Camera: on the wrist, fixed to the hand. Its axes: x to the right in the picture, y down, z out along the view.
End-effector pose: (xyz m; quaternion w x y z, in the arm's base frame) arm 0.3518 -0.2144 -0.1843 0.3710 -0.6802 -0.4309 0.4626
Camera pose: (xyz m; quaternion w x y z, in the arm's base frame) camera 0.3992 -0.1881 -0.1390 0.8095 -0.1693 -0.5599 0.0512
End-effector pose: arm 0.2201 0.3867 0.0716 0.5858 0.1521 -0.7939 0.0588
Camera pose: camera 0.2775 0.3617 0.1042 0.5460 0.7662 -0.3164 -0.1213
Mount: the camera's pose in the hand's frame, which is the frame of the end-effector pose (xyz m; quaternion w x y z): 0.0199 -0.0387 -0.0556 0.6804 0.2509 0.1846 -0.6634
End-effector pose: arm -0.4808 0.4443 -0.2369 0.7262 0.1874 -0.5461 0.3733
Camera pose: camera -0.4131 0.4636 -0.2316 0.7955 0.6030 -0.0195 -0.0562
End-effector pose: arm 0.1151 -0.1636 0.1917 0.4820 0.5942 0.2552 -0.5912
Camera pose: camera 0.1101 -0.1046 0.1532 0.2604 -0.4650 -0.5084 0.6763
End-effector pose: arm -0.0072 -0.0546 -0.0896 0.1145 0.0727 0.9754 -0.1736
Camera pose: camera -0.0444 -0.0688 -0.0313 0.2356 0.5368 -0.6895 0.4254
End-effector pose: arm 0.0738 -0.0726 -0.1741 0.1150 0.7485 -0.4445 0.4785
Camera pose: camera 0.0726 -0.0280 -0.1193 0.2899 0.7446 0.3354 0.4990
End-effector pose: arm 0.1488 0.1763 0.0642 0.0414 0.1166 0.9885 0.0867
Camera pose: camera 0.1152 0.1350 0.1105 0.1260 0.5820 -0.7793 0.1950
